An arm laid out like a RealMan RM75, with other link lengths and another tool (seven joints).
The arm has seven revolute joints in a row. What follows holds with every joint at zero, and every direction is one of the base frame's. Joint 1 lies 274.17 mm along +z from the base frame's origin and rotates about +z. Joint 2 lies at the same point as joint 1 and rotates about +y. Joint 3 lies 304.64 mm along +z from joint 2 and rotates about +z. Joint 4 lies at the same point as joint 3 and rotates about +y. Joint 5 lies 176.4 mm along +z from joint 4 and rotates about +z. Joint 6 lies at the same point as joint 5 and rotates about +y. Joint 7 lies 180 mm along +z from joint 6 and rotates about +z. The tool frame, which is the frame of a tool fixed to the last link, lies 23 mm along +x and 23 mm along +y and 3 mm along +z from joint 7; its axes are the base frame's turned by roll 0, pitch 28.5 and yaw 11.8 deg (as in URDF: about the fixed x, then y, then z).
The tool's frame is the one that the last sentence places.
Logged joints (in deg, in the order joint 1, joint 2, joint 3, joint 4, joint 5, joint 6, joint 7), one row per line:
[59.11, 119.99, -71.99, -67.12, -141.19, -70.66, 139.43]
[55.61, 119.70, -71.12, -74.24, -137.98, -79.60, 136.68]
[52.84, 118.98, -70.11, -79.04, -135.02, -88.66, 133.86]
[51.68, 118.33, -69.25, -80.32, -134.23, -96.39, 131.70]
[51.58, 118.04, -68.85, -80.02, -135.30, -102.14, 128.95]
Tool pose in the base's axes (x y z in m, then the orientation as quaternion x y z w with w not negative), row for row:
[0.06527, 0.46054, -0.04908, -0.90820, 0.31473, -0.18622, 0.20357]
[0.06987, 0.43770, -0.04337, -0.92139, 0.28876, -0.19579, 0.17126]
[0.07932, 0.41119, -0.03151, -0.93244, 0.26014, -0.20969, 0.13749]
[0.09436, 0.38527, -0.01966, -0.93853, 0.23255, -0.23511, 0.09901]
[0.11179, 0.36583, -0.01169, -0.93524, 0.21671, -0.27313, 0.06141]
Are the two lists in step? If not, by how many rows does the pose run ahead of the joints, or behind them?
The pose runs 1 row behind the joints: the pose in row i belongs to the joints in row i - 1.
